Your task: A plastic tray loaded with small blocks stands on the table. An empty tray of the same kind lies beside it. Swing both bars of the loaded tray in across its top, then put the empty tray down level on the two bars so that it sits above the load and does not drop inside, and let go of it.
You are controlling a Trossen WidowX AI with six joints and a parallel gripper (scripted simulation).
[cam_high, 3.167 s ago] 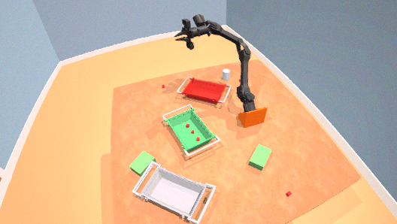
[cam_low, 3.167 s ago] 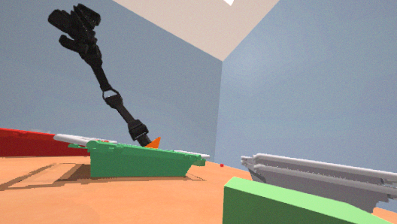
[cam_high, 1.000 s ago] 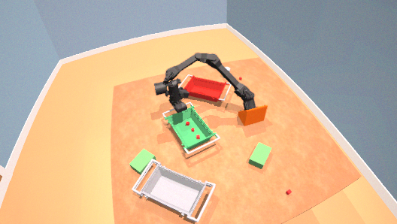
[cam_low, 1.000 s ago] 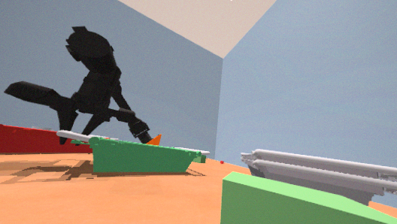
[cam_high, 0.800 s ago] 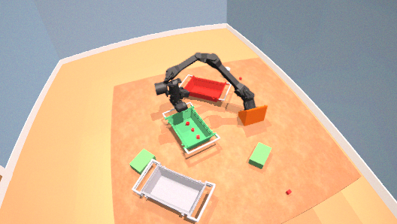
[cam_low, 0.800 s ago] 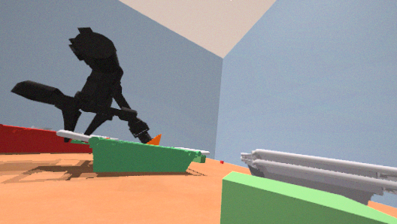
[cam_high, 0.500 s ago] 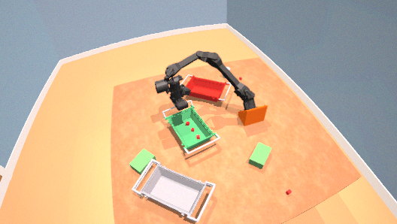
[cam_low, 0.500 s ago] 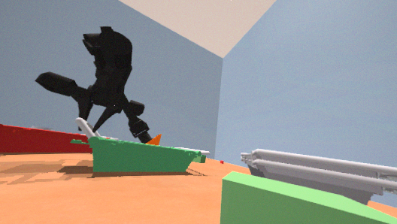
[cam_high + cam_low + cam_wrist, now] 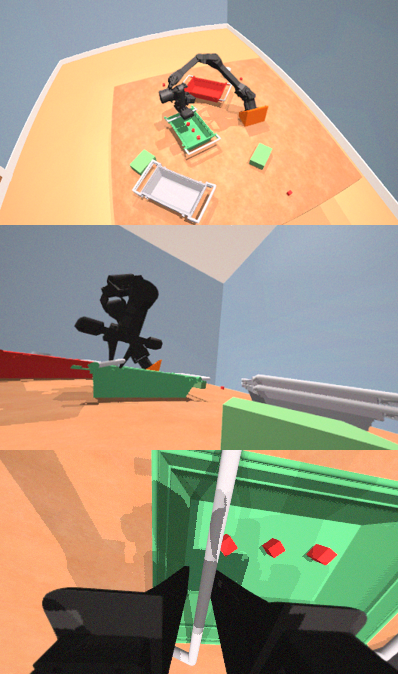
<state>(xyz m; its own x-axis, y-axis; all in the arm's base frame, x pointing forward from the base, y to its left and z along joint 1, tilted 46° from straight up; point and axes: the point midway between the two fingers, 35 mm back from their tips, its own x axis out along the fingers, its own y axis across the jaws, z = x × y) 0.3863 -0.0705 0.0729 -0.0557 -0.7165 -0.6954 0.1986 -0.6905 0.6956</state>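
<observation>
The red tray is 210 mm behind my gripper tip, 210 mm to the right of it and 10 mm below it.
</observation>
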